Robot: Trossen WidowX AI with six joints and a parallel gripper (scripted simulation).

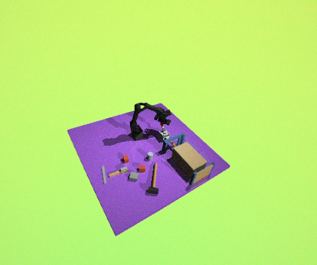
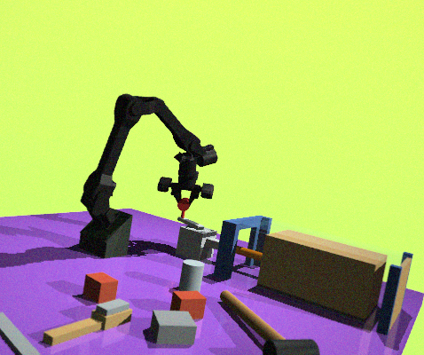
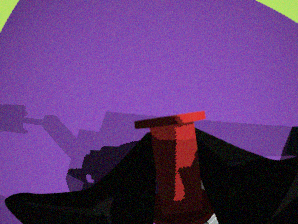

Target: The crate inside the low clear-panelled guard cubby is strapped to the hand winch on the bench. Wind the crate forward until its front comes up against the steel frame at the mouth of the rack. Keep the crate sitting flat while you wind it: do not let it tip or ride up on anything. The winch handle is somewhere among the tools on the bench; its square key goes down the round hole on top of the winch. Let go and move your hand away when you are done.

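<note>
The winch handle is 40 mm ahead of my gripper tip, 30 mm to the right of it and 30 mm below it. The rest, counted from my gripper tip: red knob (10 mm ahead, 10 mm to the right); grey winch (90 mm ahead, 60 mm to the right, 100 mm below); grey block (400 mm ahead, 590 mm to the right, 120 mm below).
</note>
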